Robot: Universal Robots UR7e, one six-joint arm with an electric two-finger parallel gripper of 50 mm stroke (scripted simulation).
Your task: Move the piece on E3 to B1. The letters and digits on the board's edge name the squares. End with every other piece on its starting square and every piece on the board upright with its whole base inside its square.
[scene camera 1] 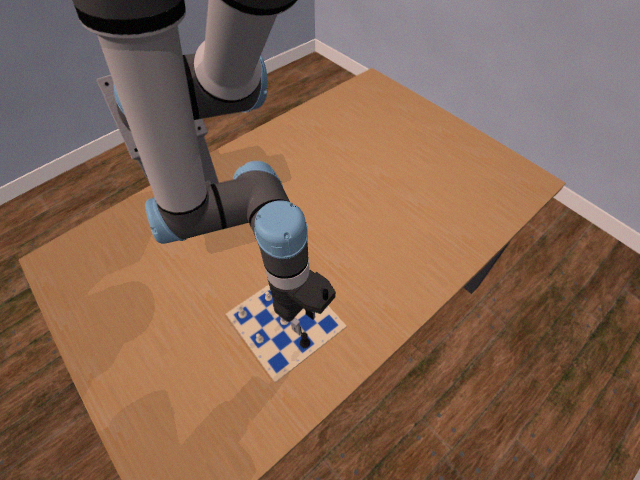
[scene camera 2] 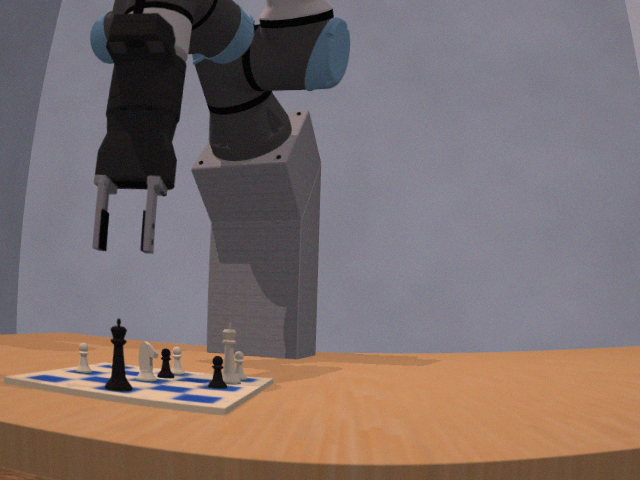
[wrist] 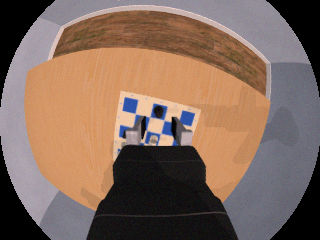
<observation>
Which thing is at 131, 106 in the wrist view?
A chessboard.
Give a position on a chessboard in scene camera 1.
280, 352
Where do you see a chessboard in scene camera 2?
190, 392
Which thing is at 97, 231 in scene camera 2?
My gripper.
</observation>
